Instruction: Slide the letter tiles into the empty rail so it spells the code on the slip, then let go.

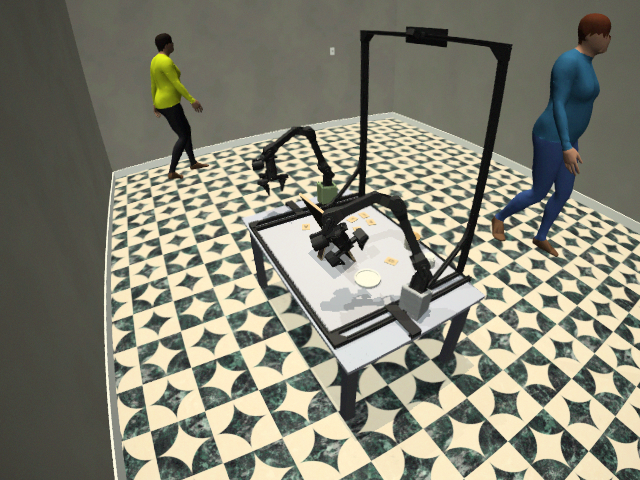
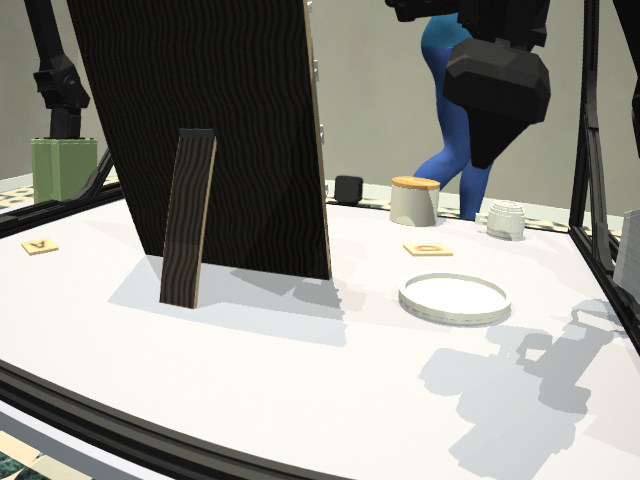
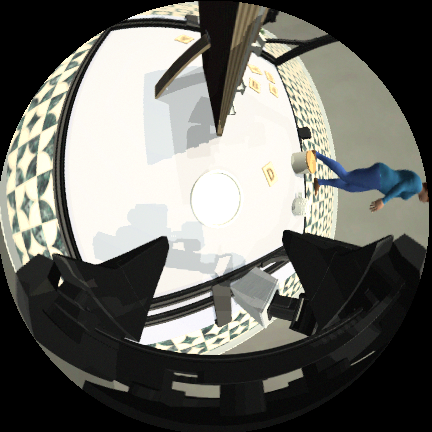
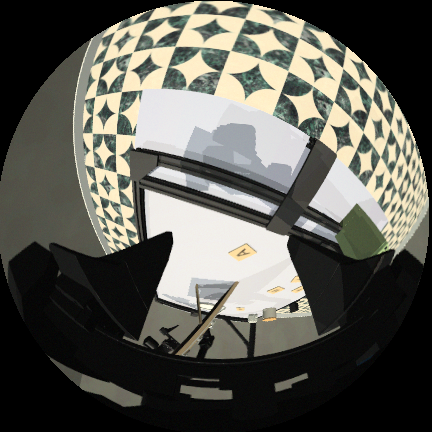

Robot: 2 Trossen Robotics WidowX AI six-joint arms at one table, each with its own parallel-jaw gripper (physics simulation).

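Where they show: left gripper, fingertip midpoint: (image 1: pixel 353 256) (image 2: pixel 483 134) (image 3: pixel 226 239) (image 4: pixel 184 330); right gripper, fingertip midpoint: (image 1: pixel 275 193) (image 4: pixel 232 239); left arm's base at its link origin: (image 1: pixel 417 288) (image 3: pixel 272 304); right arm's base at its link origin: (image 1: pixel 327 184) (image 2: pixel 64 139).
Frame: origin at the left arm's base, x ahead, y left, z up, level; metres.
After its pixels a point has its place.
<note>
A letter A tile (image 1: pixel 306 226) @(x 0.796, y -0.124, z -0.115 m) (image 2: pixel 39 246) @(x 0.792, y -0.115, z -0.116 m) (image 3: pixel 184 38) @(x 0.794, y -0.122, z -0.116 m) (image 4: pixel 242 252) @(x 0.799, y -0.123, z -0.116 m) lies flat behind a leaning dark board (image 2: pixel 232 103) @(x 0.490, y 0.006, z 0.070 m) (image 3: pixel 215 65) @(x 0.462, y -0.008, z 0.028 m). A D tile (image 1: pixel 391 261) @(x 0.259, y -0.193, z -0.115 m) (image 2: pixel 428 250) @(x 0.264, y -0.187, z -0.116 m) (image 3: pixel 270 174) @(x 0.260, y -0.196, z -0.116 m) lies near the plate. Several more tiles, one of them here (image 1: pixel 371 222) (image 3: pixel 254 85), lie beyond the board's front side. Small grey brackets (image 2: pixel 322 134) @(x 0.408, y -0.012, z 0.042 m) stick out from that front, seen edge-on; the rail and slip cannot be made out. My left gripper (image 1: pixel 348 250) @(x 0.281, y 0.080, z 0.059 m) (image 3: pixel 226 239) @(x 0.281, y 0.080, z 0.059 m) is open and empty, high above the table near the plate. My right gripper (image 1: pixel 275 187) @(x 1.004, y -0.087, z 0.036 m) (image 4: pixel 232 239) @(x 1.004, y -0.087, z 0.036 m) is open and empty, raised beyond the A tile's end of the table.
A round white plate (image 1: pixel 367 279) @(x 0.262, y -0.006, z -0.112 m) (image 2: pixel 454 316) @(x 0.280, y 0.047, z -0.109 m) stands beside the board. A lidded canister (image 2: pixel 414 204) @(x 0.263, y -0.333, z -0.084 m) (image 3: pixel 300 163) @(x 0.259, y -0.333, z -0.080 m), a white mug (image 2: pixel 506 221) @(x 0.122, y -0.275, z -0.089 m) (image 3: pixel 298 205) @(x 0.128, y -0.279, z -0.090 m) and a black block (image 2: pixel 348 189) @(x 0.364, y -0.467, z -0.090 m) (image 3: pixel 304 133) @(x 0.359, y -0.465, z -0.087 m) stand along the far edge. A prop leg (image 2: pixel 187 222) @(x 0.533, y 0.006, z -0.043 m) supports the board.
</note>
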